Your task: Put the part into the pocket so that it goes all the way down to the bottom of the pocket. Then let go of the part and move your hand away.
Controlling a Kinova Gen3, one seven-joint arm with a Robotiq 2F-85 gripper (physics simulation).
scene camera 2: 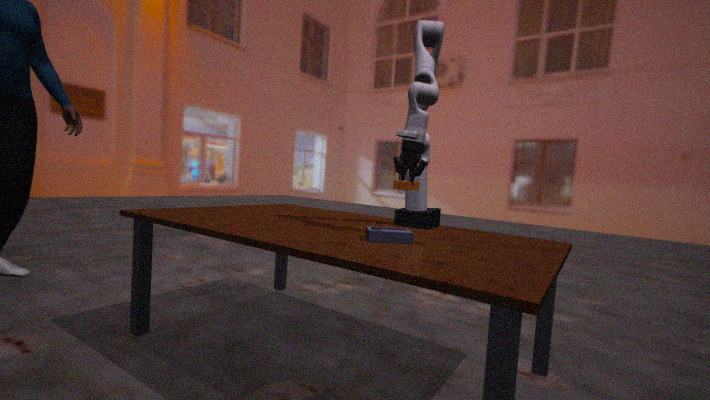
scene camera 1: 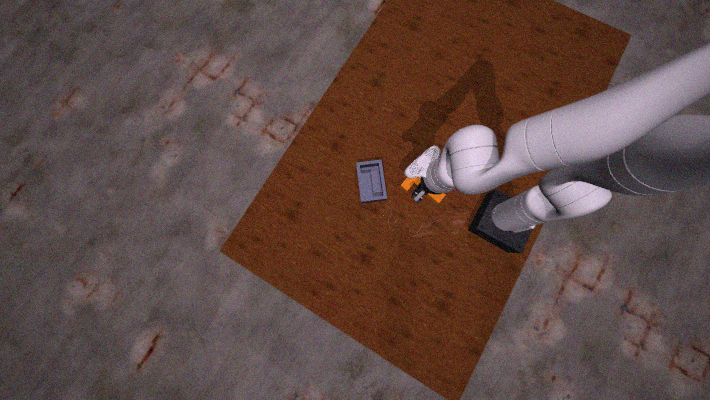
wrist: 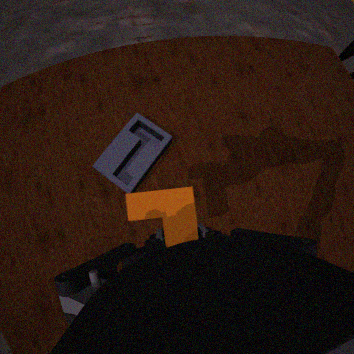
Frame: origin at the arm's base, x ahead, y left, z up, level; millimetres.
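Where they show: gripper, fingertip midpoint: (scene camera 2: 404,186) (wrist: 179,235); arm's base, link origin: (scene camera 2: 415,209) (scene camera 1: 506,216).
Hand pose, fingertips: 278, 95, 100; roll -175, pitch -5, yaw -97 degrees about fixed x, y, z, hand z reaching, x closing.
Things, the pixels of their top centre, and the offset from my fingertips, as dx, dy, dz. "*": a spot on its surface instead. Level surfaces: height alone.
- part, top centre: (wrist: 166,252) (scene camera 1: 423,189) (scene camera 2: 410,181) -6, +17, +22
- blue-grey block, top centre: (wrist: 132,150) (scene camera 2: 389,229) (scene camera 1: 371,180) +145, +37, -136
- L-shaped pocket, surface spot: (wrist: 131,162) (scene camera 1: 373,186) * +130, +46, -167
- brown wooden table, surface height: dz -172
The part (scene camera 1: 437,197) (scene camera 2: 406,185) (wrist: 175,206) is an orange, L-shaped piece. My gripper (scene camera 1: 418,193) (scene camera 2: 407,180) (wrist: 179,235) is shut on one leg of it and holds it in the air above the table. The blue-grey block (scene camera 1: 365,191) (scene camera 2: 390,236) (wrist: 111,157) lies flat on the table, with an L-shaped pocket (scene camera 1: 375,184) (wrist: 131,162) open at its top. In scene view 1 the block is left of the part, with table between them. In the wrist view the block is above and left of the part, turned at an angle to it. The fingertips are partly hidden.
The brown wooden table (scene camera 1: 340,240) (scene camera 2: 300,235) (wrist: 65,110) bears the block and the arm's black base (scene camera 1: 500,232) (scene camera 2: 417,218). The arm's shadow (scene camera 1: 452,102) (wrist: 280,150) falls on the table. A person (scene camera 2: 15,100) stands beyond the table's left end.
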